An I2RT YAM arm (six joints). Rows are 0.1 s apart.
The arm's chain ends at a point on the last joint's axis. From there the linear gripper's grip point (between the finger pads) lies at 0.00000 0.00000 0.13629 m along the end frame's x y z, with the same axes.
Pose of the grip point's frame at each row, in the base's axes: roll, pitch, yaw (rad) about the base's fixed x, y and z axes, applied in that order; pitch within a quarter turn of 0, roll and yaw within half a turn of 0; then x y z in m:
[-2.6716, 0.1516, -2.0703, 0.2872, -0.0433, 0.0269]
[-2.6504, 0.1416, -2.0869, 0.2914, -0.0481, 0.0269]
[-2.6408, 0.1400, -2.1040, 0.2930, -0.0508, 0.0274]
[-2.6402, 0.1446, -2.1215, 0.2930, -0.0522, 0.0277]
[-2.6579, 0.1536, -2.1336, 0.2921, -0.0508, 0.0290]
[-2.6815, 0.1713, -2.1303, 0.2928, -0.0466, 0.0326]
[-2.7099, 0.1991, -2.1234, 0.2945, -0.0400, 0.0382]
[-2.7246, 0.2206, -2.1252, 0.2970, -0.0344, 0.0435]
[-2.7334, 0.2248, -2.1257, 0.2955, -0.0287, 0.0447]
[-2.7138, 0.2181, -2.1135, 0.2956, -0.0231, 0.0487]
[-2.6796, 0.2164, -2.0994, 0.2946, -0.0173, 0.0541]
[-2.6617, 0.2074, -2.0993, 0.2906, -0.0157, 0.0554]
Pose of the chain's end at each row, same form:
[-2.6716, 0.1516, -2.0703, 0.2242, -0.0298, 0.1470]
[-2.6504, 0.1416, -2.0869, 0.2271, -0.0311, 0.1459]
[-2.6408, 0.1400, -2.1040, 0.2282, -0.0319, 0.1458]
[-2.6402, 0.1446, -2.1215, 0.2282, -0.0326, 0.1460]
[-2.6579, 0.1536, -2.1336, 0.2286, -0.0326, 0.1482]
[-2.6815, 0.1713, -2.1303, 0.2305, -0.0321, 0.1529]
[-2.7099, 0.1991, -2.1234, 0.2331, -0.0309, 0.1595]
[-2.7246, 0.2206, -2.1252, 0.2357, -0.0285, 0.1651]
[-2.7334, 0.2248, -2.1257, 0.2348, -0.0239, 0.1666]
[-2.7138, 0.2181, -2.1135, 0.2333, -0.0169, 0.1698]
[-2.6796, 0.2164, -2.0994, 0.2289, -0.0093, 0.1733]
[-2.6617, 0.2074, -2.0993, 0.2237, -0.0055, 0.1737]

